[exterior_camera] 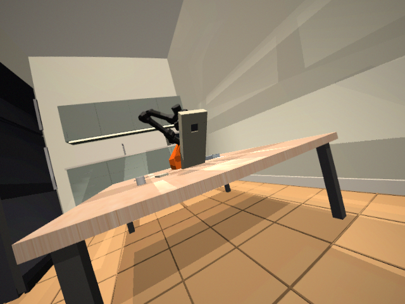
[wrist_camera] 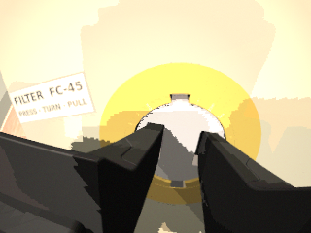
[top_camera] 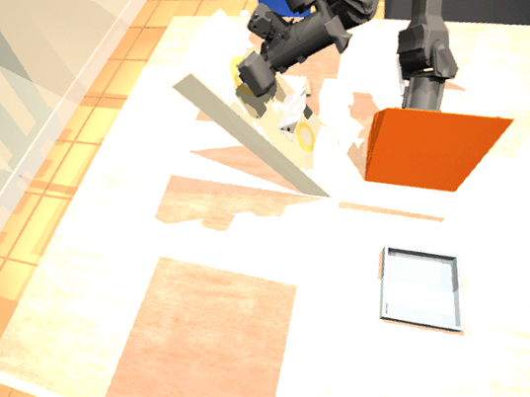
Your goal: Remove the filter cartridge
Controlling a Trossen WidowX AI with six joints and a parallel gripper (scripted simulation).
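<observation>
Now: gripper tip 10 mm short of the round filter cartridge and 10 mm above it. Round my gripper tip: grey tray 440 mm behind, 230 mm to the left, 270 mm below.
</observation>
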